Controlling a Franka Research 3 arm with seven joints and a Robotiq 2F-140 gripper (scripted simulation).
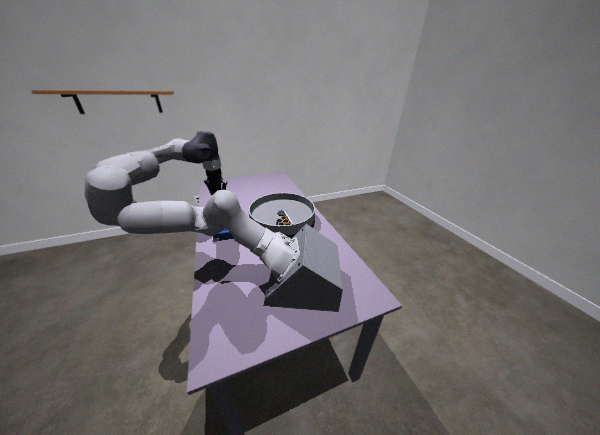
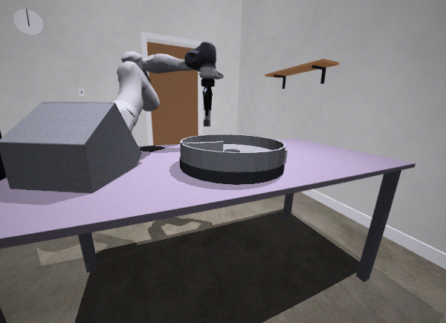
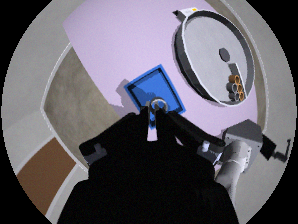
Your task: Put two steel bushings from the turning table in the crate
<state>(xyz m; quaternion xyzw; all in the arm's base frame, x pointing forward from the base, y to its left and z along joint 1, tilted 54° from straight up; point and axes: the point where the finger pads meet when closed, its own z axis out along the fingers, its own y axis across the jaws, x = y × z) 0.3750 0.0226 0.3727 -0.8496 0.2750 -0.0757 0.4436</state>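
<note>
My hand is 170 mm above the blue crate, 10 mm to the left of it and 10 mm past it. Round my hand: round grey turning table (360 mm to the right, 140 mm below, 40 mm ahead).
</note>
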